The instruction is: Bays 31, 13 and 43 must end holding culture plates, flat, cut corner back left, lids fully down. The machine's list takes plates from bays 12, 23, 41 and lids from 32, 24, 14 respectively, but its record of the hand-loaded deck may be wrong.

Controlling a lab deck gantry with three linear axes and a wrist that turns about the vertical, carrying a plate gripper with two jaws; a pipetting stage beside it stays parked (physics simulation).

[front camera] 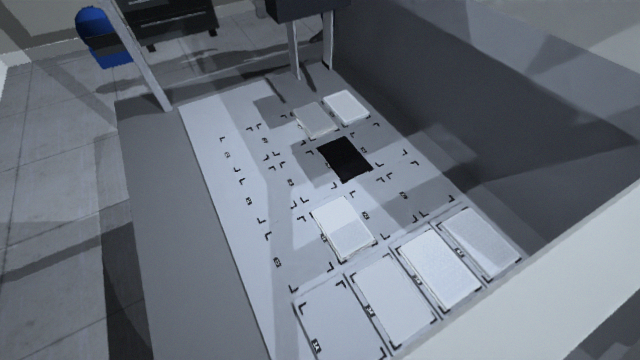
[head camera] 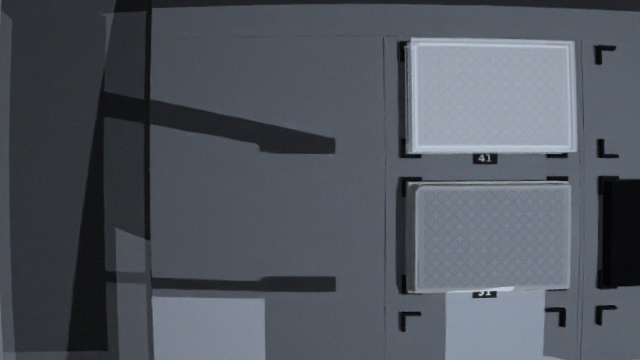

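Where they show: gripper, between the fingertips: [front camera: 311, 70]; robot's base, origin of its link: [front camera: 221, 139].
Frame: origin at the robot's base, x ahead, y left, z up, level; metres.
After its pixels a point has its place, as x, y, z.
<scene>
My gripper [front camera: 314, 73] {0.064, 0.257, 0.160} is open and empty, its jaws apart behind the plates in bays 31 and 41; its jaws do not show in the head view. A grey plate with round wells [front camera: 315, 120] {0.077, 0.255, 0.014} [head camera: 492, 237] {0.062, 0.257, 0.014} lies in bay 31. A bright, clear-rimmed plate [front camera: 346, 106] {0.072, 0.362, 0.017} [head camera: 492, 95] {0.061, 0.363, 0.017} lies in bay 41, its rim lines slightly offset. A black rectangular piece [front camera: 345, 159] {0.238, 0.255, 0.008} [head camera: 625, 232] {0.177, 0.258, 0.008} lies in bay 32. A pale plate [front camera: 343, 227] {0.398, 0.148, 0.015} lies in bay 23. Bays 13, 43 and 12 show no plate. I cannot tell the cut corners.
Pale textured pieces lie in bay 34 [front camera: 440, 270] {0.565, 0.253, 0.029} and bay 44 [front camera: 480, 242] {0.562, 0.359, 0.029}. Bays 24 and 14 show flat pale surfaces inside corner marks; whether a thin lid lies there is unclear. A slanted post [front camera: 137, 57] {-0.207, -0.103, 0.164} stands at the back left. Jaw-shaped shadows fall left in the head view.
</scene>
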